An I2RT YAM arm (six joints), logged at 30 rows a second.
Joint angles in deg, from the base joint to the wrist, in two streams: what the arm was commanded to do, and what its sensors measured. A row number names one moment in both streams.
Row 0, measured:
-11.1 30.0 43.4 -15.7 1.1 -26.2
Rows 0 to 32, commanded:
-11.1 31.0 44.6 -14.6 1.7 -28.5
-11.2 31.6 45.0 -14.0 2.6 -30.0
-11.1 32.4 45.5 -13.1 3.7 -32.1
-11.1 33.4 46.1 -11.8 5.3 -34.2
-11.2 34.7 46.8 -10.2 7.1 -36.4
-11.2 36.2 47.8 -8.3 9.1 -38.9
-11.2 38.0 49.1 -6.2 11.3 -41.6
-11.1 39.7 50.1 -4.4 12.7 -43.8
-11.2 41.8 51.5 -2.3 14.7 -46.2
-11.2 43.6 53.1 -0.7 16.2 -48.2
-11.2 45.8 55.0 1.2 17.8 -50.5
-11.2 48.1 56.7 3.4 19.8 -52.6
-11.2 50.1 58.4 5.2 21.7 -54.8
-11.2 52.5 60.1 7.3 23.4 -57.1
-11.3 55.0 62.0 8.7 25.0 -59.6
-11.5 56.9 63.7 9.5 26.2 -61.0
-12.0 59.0 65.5 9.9 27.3 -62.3
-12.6 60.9 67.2 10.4 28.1 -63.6
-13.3 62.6 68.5 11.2 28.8 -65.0
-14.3 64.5 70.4 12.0 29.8 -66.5
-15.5 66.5 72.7 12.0 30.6 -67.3
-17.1 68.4 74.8 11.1 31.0 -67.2
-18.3 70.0 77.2 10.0 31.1 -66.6
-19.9 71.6 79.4 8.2 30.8 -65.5
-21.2 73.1 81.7 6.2 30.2 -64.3
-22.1 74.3 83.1 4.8 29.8 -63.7
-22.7 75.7 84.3 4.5 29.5 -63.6
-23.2 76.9 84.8 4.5 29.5 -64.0
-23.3 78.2 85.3 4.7 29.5 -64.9
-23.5 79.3 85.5 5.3 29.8 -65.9
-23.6 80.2 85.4 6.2 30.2 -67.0
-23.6 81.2 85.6 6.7 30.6 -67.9
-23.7 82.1 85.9 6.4 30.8 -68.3
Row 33, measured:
-23.4 80.5 85.2 5.9 29.3 -66.0
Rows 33 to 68, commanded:
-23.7 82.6 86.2 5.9 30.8 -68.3
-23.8 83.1 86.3 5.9 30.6 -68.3
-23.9 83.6 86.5 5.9 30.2 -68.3
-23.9 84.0 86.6 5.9 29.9 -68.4
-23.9 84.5 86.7 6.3 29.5 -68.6
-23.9 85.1 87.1 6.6 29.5 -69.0
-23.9 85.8 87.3 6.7 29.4 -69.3
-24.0 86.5 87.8 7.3 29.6 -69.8
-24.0 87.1 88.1 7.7 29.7 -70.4
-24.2 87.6 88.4 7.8 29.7 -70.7
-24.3 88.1 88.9 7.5 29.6 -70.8
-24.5 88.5 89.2 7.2 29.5 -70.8
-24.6 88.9 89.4 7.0 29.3 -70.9
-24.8 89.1 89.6 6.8 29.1 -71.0
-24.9 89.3 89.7 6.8 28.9 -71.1
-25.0 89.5 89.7 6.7 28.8 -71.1
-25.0 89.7 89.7 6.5 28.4 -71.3
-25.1 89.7 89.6 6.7 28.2 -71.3
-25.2 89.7 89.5 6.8 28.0 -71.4
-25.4 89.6 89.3 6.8 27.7 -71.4
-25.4 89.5 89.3 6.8 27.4 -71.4
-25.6 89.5 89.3 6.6 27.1 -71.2
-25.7 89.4 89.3 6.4 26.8 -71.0
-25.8 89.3 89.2 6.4 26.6 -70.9
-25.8 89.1 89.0 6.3 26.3 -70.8
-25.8 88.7 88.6 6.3 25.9 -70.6
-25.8 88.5 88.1 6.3 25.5 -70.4
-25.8 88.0 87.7 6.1 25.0 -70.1
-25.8 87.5 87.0 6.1 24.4 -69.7
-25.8 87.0 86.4 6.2 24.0 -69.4
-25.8 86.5 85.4 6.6 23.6 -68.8
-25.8 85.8 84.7 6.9 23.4 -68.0
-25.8 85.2 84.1 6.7 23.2 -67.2
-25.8 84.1 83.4 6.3 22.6 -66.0
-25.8 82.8 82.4 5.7 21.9 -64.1
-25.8 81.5 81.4 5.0 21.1 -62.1
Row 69, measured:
-25.9 83.5 83.0 9.1 24.8 -68.4
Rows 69 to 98, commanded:
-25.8 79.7 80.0 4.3 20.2 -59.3
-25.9 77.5 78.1 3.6 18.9 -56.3
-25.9 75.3 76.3 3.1 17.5 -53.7
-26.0 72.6 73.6 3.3 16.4 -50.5
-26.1 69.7 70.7 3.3 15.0 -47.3
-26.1 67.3 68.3 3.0 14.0 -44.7
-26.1 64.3 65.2 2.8 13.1 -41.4
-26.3 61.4 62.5 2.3 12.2 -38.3
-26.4 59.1 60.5 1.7 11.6 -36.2
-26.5 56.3 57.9 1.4 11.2 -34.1
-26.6 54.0 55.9 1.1 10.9 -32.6
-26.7 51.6 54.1 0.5 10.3 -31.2
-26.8 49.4 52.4 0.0 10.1 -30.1
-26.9 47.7 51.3 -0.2 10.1 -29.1
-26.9 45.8 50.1 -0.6 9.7 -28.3
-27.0 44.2 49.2 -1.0 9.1 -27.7
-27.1 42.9 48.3 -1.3 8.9 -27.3
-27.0 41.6 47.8 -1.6 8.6 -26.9
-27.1 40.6 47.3 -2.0 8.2 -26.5
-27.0 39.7 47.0 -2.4 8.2 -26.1
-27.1 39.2 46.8 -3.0 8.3 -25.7
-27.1 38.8 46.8 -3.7 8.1 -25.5
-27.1 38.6 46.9 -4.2 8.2 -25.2
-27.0 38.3 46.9 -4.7 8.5 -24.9
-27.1 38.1 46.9 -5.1 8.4 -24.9
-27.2 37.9 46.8 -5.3 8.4 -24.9
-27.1 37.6 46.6 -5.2 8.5 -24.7
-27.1 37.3 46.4 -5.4 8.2 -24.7
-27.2 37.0 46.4 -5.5 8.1 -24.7
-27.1 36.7 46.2 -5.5 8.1 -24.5
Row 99, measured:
-27.1 37.3 46.3 -6.5 8.6 -26.0
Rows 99 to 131, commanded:
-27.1 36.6 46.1 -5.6 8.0 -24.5
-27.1 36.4 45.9 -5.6 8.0 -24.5
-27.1 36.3 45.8 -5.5 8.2 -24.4
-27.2 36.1 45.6 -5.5 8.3 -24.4
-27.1 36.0 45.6 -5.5 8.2 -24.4
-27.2 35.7 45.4 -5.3 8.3 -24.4
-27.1 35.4 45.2 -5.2 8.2 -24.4
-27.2 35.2 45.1 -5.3 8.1 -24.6
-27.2 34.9 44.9 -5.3 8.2 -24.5
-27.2 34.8 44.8 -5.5 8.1 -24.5
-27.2 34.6 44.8 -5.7 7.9 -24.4
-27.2 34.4 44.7 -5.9 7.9 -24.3
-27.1 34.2 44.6 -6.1 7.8 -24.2
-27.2 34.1 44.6 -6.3 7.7 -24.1
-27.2 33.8 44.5 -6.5 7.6 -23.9
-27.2 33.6 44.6 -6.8 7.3 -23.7
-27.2 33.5 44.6 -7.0 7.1 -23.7
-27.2 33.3 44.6 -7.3 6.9 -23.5
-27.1 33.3 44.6 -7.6 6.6 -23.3
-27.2 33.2 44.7 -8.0 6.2 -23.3
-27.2 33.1 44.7 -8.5 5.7 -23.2
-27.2 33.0 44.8 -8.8 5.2 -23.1
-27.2 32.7 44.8 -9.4 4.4 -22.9
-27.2 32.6 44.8 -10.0 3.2 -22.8
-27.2 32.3 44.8 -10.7 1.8 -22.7
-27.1 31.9 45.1 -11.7 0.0 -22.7
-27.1 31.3 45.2 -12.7 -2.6 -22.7
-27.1 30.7 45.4 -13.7 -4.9 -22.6
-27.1 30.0 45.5 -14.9 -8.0 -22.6
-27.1 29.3 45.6 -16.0 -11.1 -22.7
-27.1 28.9 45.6 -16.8 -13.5 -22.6
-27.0 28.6 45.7 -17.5 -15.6 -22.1
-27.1 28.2 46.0 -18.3 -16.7 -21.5
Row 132, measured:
-27.1 28.7 45.4 -15.5 -8.0 -23.3
